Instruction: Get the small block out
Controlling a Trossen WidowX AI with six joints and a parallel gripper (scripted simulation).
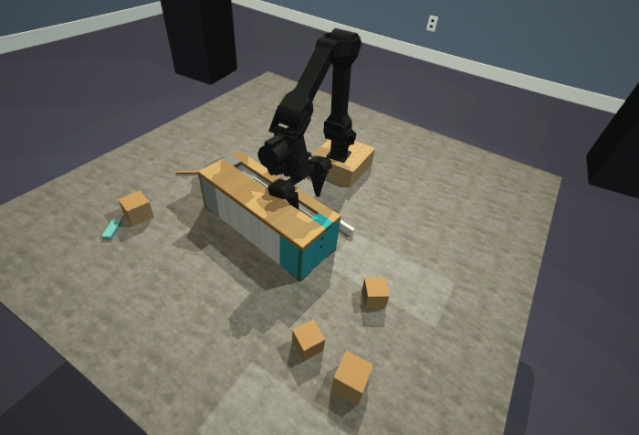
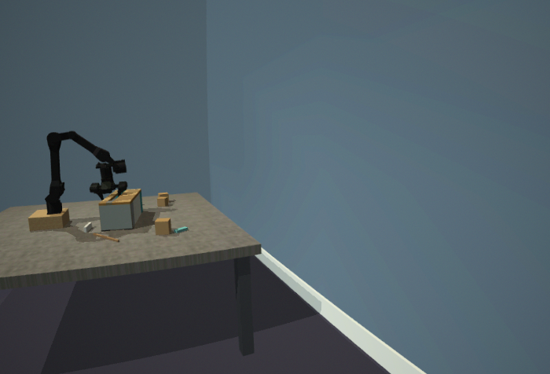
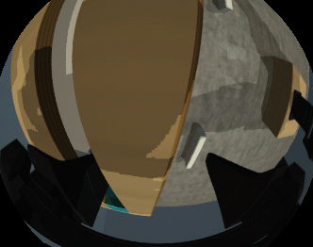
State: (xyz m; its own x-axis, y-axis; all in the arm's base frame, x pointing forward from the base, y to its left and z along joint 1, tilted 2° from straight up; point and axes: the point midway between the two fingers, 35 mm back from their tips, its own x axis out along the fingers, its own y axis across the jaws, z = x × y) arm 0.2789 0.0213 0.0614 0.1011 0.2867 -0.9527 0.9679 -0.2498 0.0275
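Now: the light-blue block 60 mm ahead of my gripper tip. The rest, counted from my gripper tip: thin wooden stick: 50 mm behind, 390 mm to the right, 90 mm below; then long box: 20 mm ahead, 80 mm to the right, 30 mm below; then teal bar: 270 mm ahead, 440 mm to the right, 80 mm below.
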